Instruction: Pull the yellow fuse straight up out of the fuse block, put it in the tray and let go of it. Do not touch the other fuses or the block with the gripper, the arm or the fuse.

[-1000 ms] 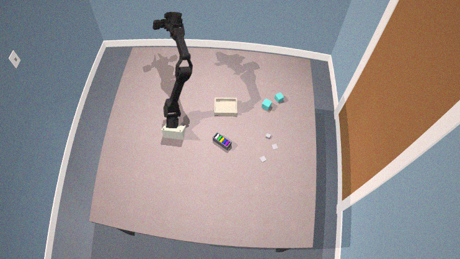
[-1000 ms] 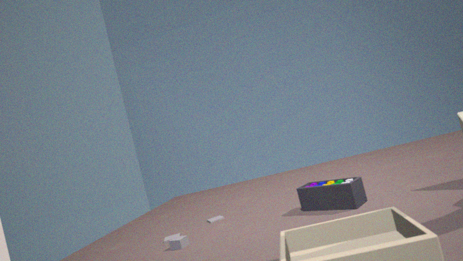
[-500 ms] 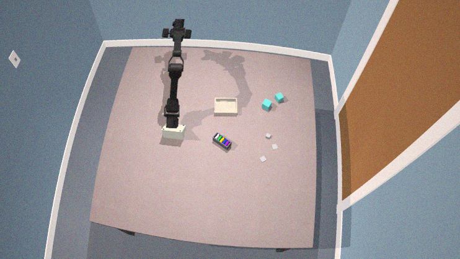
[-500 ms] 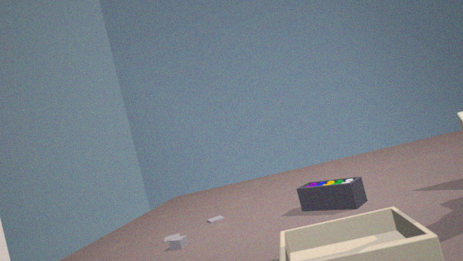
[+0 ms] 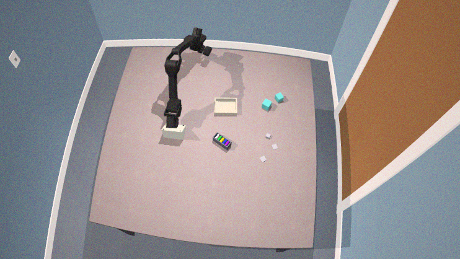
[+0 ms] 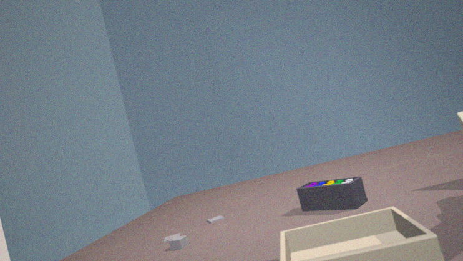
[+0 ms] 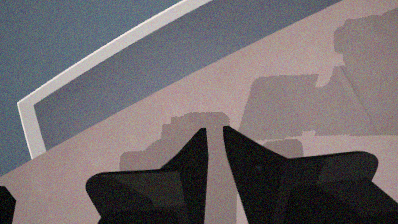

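Now: the yellow fuse 16 cm ahead of my gripper tip, 64 cm to the right of it and 3 cm below it. The rest, counted from my gripper tip: tray 18 cm ahead, 42 cm to the right, 6 cm below.
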